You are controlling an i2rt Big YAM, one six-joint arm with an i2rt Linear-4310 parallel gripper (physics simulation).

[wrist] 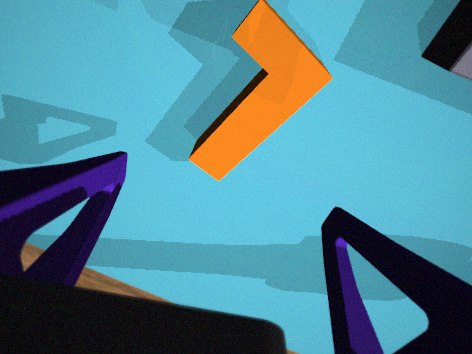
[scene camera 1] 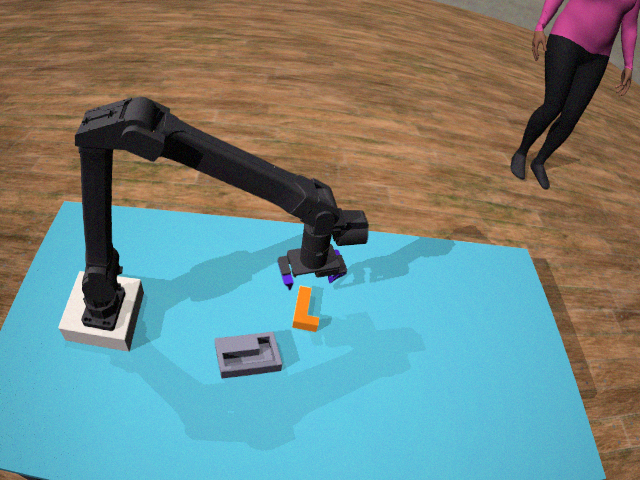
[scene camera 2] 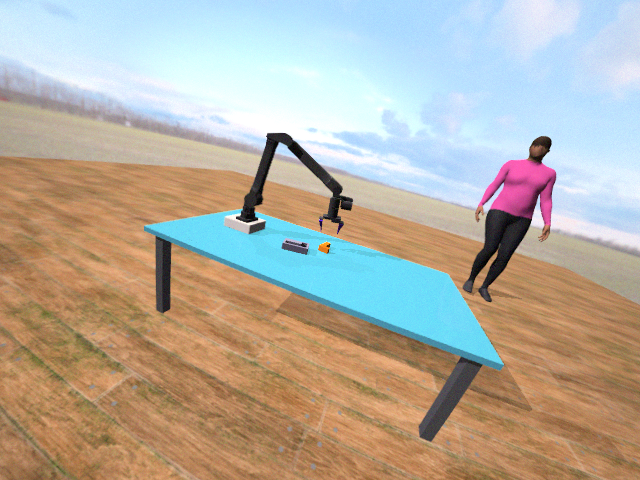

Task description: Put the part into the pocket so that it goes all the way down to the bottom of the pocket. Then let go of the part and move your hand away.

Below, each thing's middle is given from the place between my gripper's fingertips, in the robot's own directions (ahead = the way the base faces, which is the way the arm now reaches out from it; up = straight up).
Labels:
The orange L-shaped part (scene camera 1: 301, 320) lies 90 mm below my hand. The rest, counted from my hand: grey pocket block (scene camera 1: 251, 354) (130 mm behind, 160 mm to the right, 90 mm below).

